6 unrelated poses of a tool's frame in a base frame.
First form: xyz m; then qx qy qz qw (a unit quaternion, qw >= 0).
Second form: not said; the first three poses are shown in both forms.
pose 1, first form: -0.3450 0.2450 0.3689 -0.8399 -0.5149 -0.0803 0.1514
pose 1, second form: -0.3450 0.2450 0.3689 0.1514 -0.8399 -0.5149 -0.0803
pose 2, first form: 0.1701 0.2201 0.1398 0.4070 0.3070 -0.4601 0.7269
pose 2, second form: 0.1701 0.2201 0.1398 0.7269 0.4070 0.3070 -0.4601
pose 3, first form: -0.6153 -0.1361 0.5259 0.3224 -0.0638 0.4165 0.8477
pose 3, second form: -0.6153 -0.1361 0.5259 0.8477 0.3224 -0.0638 0.4165
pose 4, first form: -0.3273 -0.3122 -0.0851 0.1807 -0.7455 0.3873 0.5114
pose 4, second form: -0.3273 -0.3122 -0.0851 0.5114 0.1807 -0.7455 0.3873
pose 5, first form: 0.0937 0.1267 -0.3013 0.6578 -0.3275 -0.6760 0.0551
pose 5, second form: 0.0937 0.1267 -0.3013 0.0551 0.6578 -0.3275 -0.6760
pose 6, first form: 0.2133 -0.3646 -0.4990 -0.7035 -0.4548 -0.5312 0.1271
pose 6, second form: 0.2133 -0.3646 -0.4990 0.1271 -0.7035 -0.4548 -0.5312
